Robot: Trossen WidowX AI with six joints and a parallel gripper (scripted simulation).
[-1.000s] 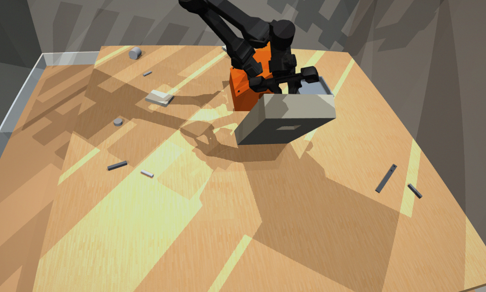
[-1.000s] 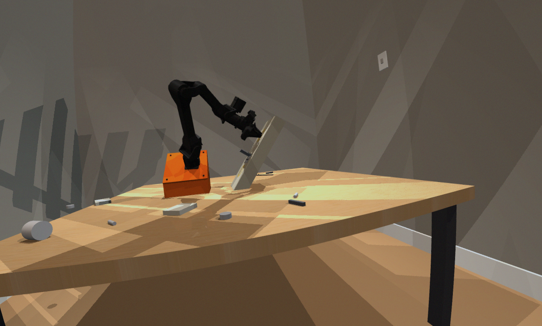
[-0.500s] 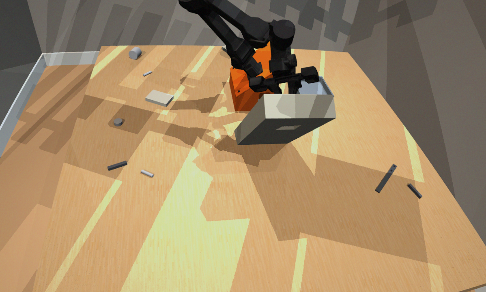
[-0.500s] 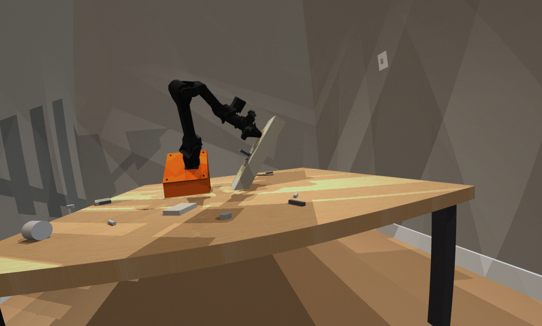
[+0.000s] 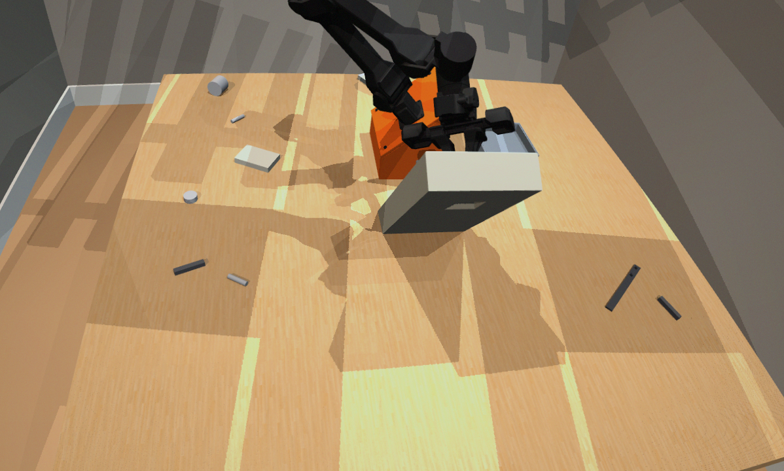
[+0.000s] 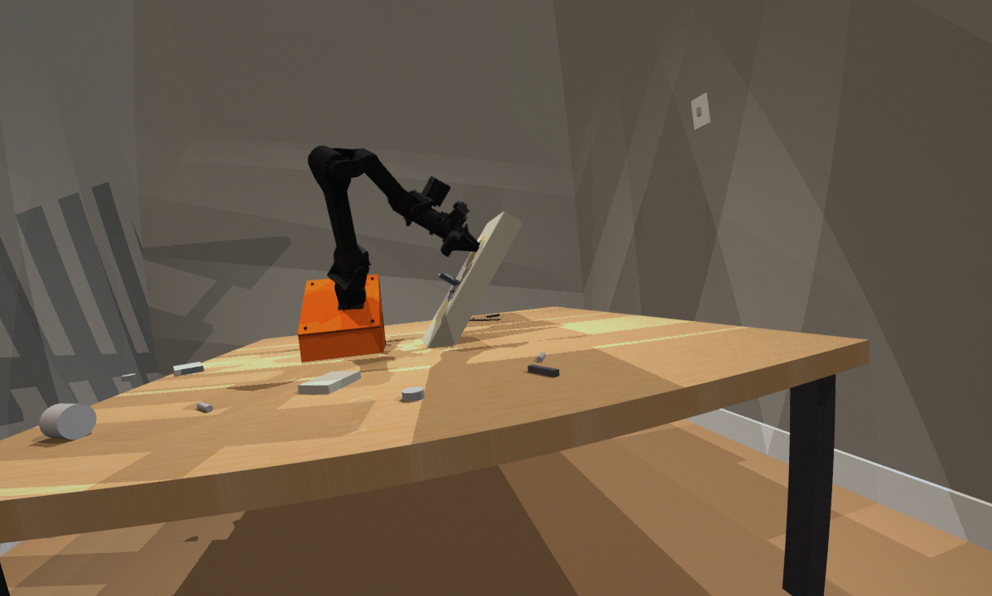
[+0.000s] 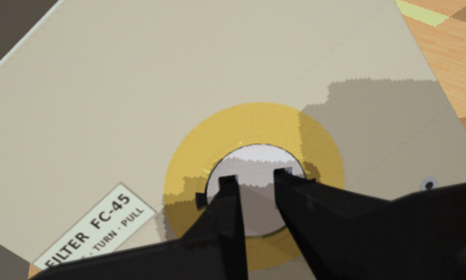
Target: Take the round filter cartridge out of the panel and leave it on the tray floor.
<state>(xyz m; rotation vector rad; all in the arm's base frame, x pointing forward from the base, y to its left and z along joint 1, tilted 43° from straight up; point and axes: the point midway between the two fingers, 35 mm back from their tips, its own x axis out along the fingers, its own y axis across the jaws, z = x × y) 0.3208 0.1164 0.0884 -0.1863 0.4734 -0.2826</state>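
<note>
Now: gripper tip 1 cm short of the round filter cartridge and 1 cm above it. From my gripper tip the other things lie so: beige service panel: 4 cm behind, 8 cm below; grey tray: 45 cm behind, 25 cm to the left, 23 cm below.
</note>
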